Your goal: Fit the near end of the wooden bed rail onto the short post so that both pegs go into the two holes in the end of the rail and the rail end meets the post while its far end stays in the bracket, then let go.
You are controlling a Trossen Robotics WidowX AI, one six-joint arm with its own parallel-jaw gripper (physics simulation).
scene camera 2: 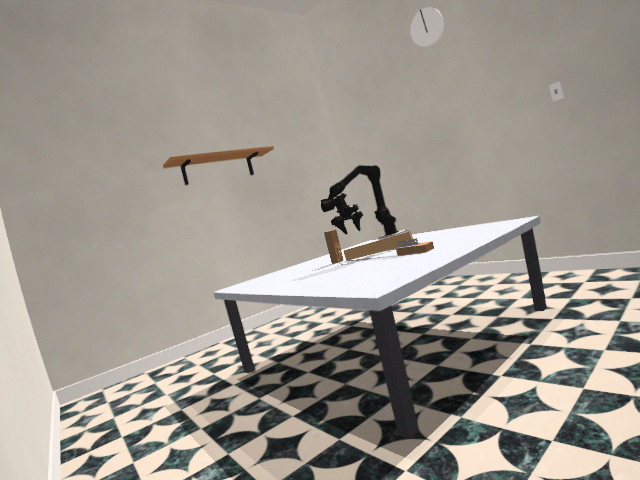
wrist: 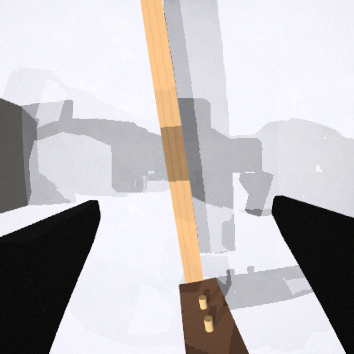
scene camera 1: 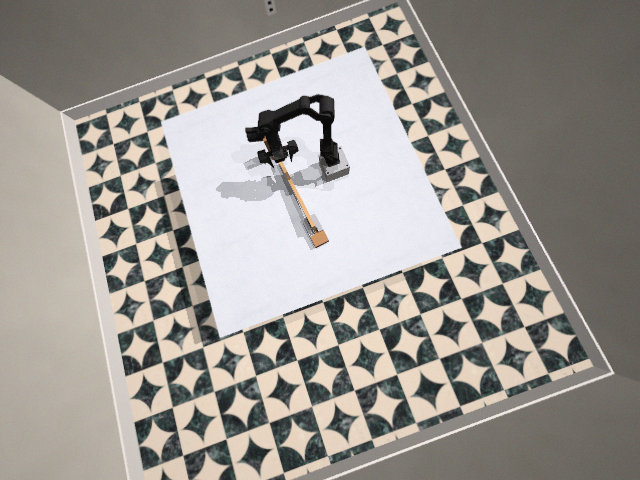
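Note:
The wooden rail lies low over the table, its far end in the metal bracket on a wooden block. The short post stands upright at the near end, mostly hidden by the arm in scene camera 1. Its upper peg and lower peg show bare in the wrist view. Scene camera 2 shows a narrow gap between rail end and post. The holes do not show. My gripper is open and empty above the near part of the rail.
The white table bears the arm's grey base beside the rail. The black arm arches over from the base to the rail's near end. A wall shelf hangs in the background.

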